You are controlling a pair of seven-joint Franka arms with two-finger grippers.
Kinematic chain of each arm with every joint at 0, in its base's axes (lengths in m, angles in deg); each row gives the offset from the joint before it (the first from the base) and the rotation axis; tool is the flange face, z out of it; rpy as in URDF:
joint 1: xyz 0 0 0.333 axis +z
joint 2: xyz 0 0 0 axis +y
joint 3: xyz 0 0 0.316 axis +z
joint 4: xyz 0.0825 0 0 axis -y
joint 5: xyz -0.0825 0 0.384 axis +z
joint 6: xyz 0 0 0 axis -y
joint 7: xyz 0.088 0 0 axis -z
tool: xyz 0 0 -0.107 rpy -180 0 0
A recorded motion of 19 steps. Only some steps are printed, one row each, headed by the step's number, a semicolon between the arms.
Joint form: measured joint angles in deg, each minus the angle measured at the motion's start. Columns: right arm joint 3, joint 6, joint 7, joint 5, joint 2, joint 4, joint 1; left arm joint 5, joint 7, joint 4, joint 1, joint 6, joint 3, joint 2.
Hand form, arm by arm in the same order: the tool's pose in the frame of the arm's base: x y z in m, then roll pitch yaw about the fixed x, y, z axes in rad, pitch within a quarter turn. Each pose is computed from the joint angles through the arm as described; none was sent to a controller.
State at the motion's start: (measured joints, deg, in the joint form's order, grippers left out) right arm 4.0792 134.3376 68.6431 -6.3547 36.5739 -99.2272 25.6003; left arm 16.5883 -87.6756 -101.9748 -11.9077 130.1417 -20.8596 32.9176
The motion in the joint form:
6: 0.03 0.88 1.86 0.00 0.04 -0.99 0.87; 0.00 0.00 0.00 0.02 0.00 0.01 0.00
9: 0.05 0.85 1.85 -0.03 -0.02 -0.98 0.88; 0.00 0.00 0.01 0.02 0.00 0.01 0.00
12: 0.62 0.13 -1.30 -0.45 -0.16 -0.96 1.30; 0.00 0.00 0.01 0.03 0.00 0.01 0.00
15: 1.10 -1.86 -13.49 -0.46 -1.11 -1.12 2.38; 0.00 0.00 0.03 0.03 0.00 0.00 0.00
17: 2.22 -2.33 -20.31 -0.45 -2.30 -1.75 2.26; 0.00 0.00 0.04 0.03 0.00 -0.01 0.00
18: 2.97 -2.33 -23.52 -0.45 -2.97 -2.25 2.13; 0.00 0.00 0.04 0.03 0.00 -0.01 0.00
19: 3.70 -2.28 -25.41 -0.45 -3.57 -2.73 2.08; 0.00 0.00 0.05 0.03 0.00 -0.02 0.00
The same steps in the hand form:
6: 0.5733 0.3326 0.2053 3.1055 -0.0225 -0.6302; 0.5636 -0.3313 0.2478 -3.1058 -0.0176 0.8168
9: 0.5732 0.3329 0.2060 3.1060 -0.0230 -0.6292; 0.5637 -0.3314 0.2478 -3.1059 -0.0176 0.8168
12: 0.5671 0.3416 0.2070 3.0966 -0.0171 -0.5539; 0.5637 -0.3313 0.2478 -3.1059 -0.0176 0.8170
15: 0.5558 0.3547 0.2141 3.0786 0.0063 -0.3165; 0.5638 -0.3314 0.2480 -3.1063 -0.0176 0.8169
17: 0.5484 0.3623 0.2232 3.0879 0.0181 -0.1834; 0.5638 -0.3315 0.2481 -3.1065 -0.0176 0.8168
18: 0.5435 0.3669 0.2278 3.0961 0.0223 -0.1181; 0.5638 -0.3315 0.2481 -3.1065 -0.0176 0.8168
19: 0.5382 0.3721 0.2317 3.1037 0.0246 -0.0746; 0.5638 -0.3316 0.2482 -3.1068 -0.0175 0.8167

